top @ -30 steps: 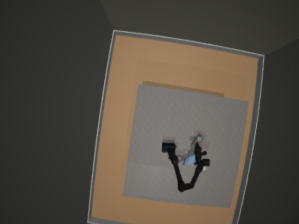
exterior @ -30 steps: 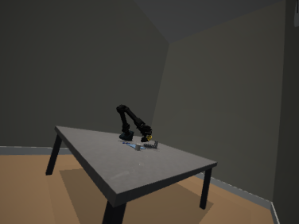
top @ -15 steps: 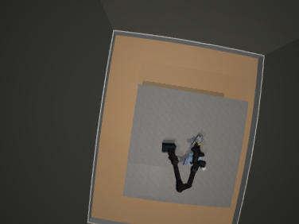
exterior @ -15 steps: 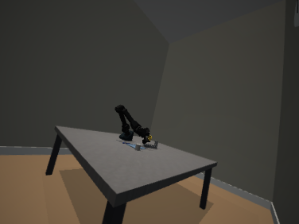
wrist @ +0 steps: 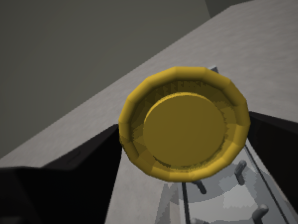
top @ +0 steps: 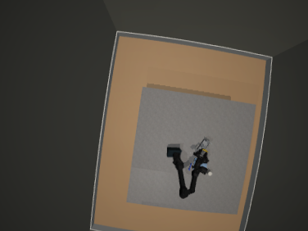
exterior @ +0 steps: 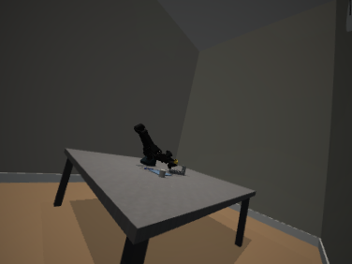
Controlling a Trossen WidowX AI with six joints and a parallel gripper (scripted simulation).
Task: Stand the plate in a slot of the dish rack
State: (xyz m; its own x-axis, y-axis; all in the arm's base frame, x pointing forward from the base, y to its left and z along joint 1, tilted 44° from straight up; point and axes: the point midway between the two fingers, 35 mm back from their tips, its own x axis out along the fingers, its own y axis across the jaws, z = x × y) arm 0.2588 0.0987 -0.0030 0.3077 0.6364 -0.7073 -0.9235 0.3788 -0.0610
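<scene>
Right now my gripper tip is 1 cm short of the grey dish rack, 2 cm to the right of it and 7 cm above it. From my gripper tip the other things lie so: yellow plate: 1 cm to the right; then light blue mat: 3 cm ahead, 19 cm to the right, 9 cm below; then blue spoon: 8 cm behind, 24 cm to the right, 9 cm below.
</scene>
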